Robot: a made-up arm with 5 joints.
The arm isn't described. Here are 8 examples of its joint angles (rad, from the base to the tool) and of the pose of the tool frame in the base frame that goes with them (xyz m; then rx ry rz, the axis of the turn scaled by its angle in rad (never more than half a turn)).
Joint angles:
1: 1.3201 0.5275 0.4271 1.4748 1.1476
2: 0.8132 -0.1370 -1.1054 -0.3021 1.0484
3: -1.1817 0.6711 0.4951 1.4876 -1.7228
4: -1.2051 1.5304 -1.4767 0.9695 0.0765
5: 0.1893 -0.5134 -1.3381 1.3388 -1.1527
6: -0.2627 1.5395 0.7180 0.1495 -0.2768
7: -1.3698 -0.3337 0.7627 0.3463 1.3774
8: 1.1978 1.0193 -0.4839 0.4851 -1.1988
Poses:
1: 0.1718 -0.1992 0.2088 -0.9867 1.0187 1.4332
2: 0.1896 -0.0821 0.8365 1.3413 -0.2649 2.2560
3: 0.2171 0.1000 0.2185 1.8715 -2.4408 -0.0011
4: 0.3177 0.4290 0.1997 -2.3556 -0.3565 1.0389
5: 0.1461 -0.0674 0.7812 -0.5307 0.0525 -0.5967
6: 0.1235 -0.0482 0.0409 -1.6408 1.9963 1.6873
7: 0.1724 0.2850 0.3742 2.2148 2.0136 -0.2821
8: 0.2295 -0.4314 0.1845 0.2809 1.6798 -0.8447
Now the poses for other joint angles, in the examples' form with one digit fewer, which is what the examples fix.
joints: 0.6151 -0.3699 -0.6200 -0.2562 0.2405
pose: 0.215 -0.105 0.821 -1.522 -0.129 -2.170
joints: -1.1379 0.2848 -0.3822 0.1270 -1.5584
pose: 0.352 0.372 0.503 -0.515 0.362 0.946
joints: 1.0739 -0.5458 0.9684 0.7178 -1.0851
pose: 0.180 -0.228 0.338 0.108 1.804 -0.629
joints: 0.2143 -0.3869 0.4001 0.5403 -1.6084
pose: 0.410 -0.124 0.455 -0.103 1.107 -0.287
